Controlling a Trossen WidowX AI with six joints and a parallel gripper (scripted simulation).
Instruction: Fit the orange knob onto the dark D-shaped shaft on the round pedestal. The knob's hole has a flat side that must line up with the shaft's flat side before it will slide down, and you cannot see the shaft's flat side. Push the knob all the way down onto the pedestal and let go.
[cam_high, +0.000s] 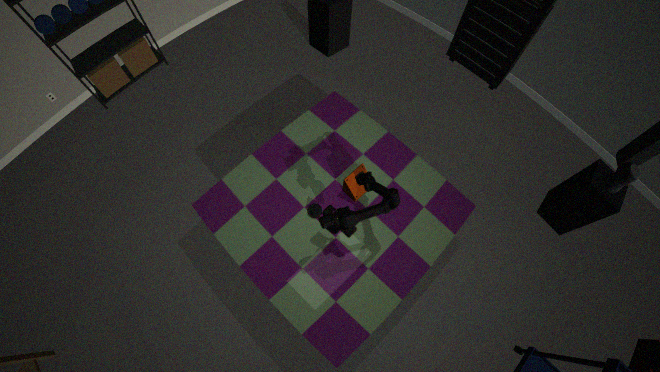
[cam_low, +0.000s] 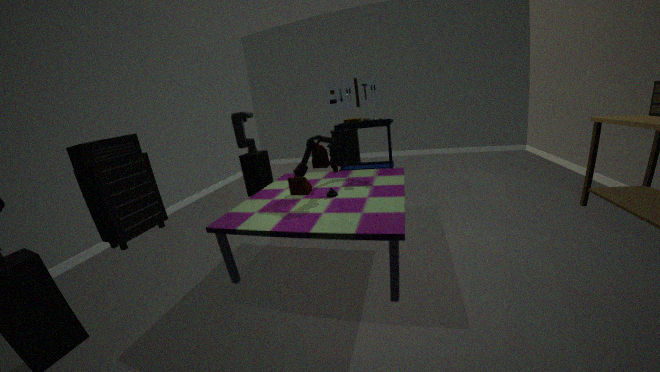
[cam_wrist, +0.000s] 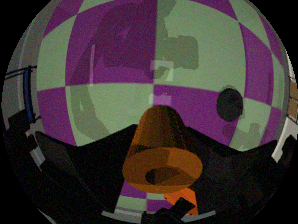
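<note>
Right now my gripper tip is 180 mm to the left of the pedestal, 110 mm above it and 10 mm short of it. Round my gripper tip: orange knob (20 mm above).
</note>
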